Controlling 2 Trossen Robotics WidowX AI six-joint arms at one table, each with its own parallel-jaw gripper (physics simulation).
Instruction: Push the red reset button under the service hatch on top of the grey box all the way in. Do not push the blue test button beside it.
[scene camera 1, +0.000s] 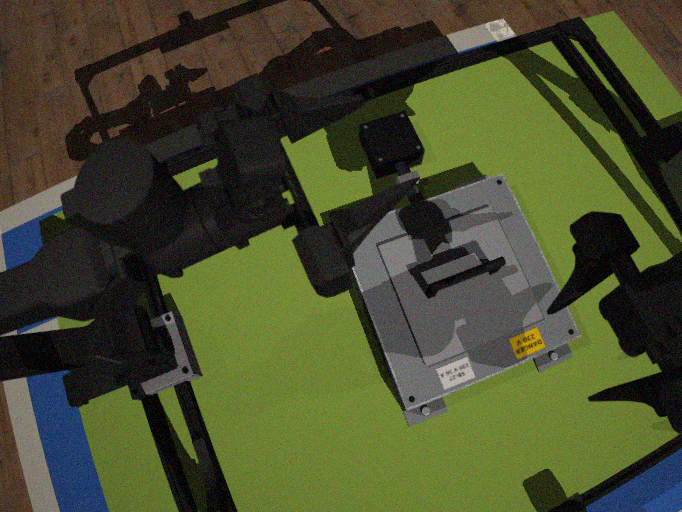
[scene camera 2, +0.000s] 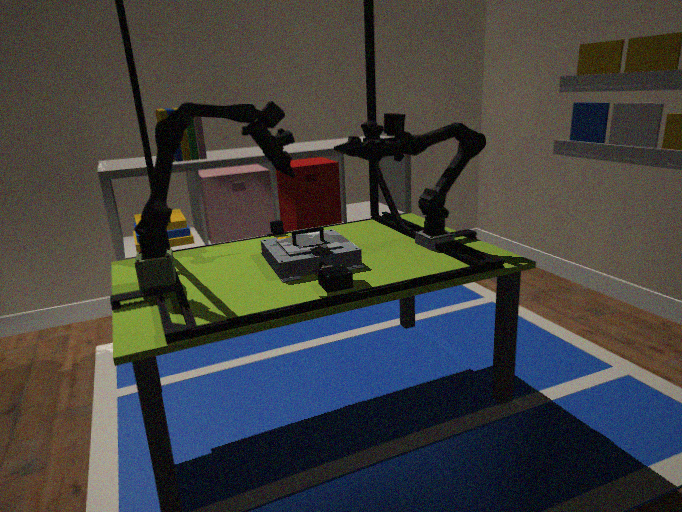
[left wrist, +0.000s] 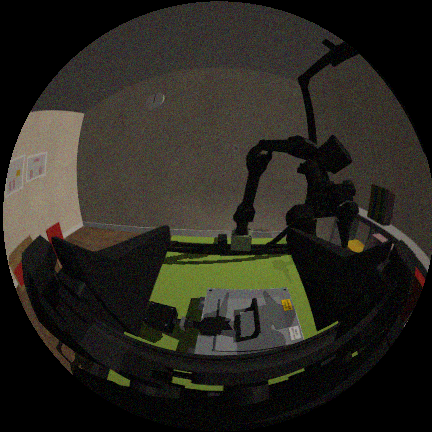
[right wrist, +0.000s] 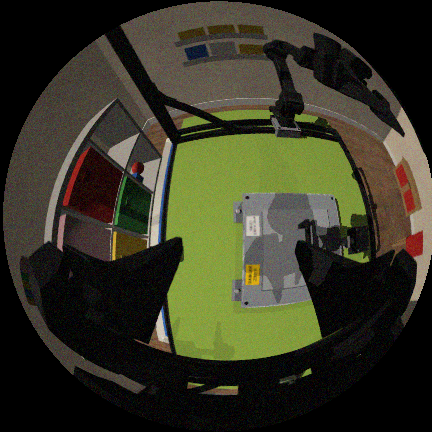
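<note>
The grey box (scene camera 1: 526, 242) (scene camera 2: 352, 259) (left wrist: 215, 295) (right wrist: 254, 250) stands on the green table. Its service hatch (scene camera 1: 407, 308) lies flat and closed, with a black handle (scene camera 1: 465, 278) (scene camera 2: 307, 231) (left wrist: 256, 320) (right wrist: 307, 227) on top. The red and blue buttons do not show. My left gripper (scene camera 1: 390, 140) (scene camera 2: 337, 147) is open and empty, high above the table, off the box's upper-left side in scene camera 1. My right gripper (scene camera 1: 570, 355) (scene camera 2: 291, 171) (right wrist: 241, 245) is open and empty, raised above the box's label side.
A black block (scene camera 1: 391, 140) (scene camera 2: 336, 278) (left wrist: 162, 314) is attached to the box's side by a short connector. A dark shape covers the box top near it; I cannot tell whether it is shadow. Black rails run along the table edges. A shelf unit (scene camera 2: 104, 165) stands behind the table.
</note>
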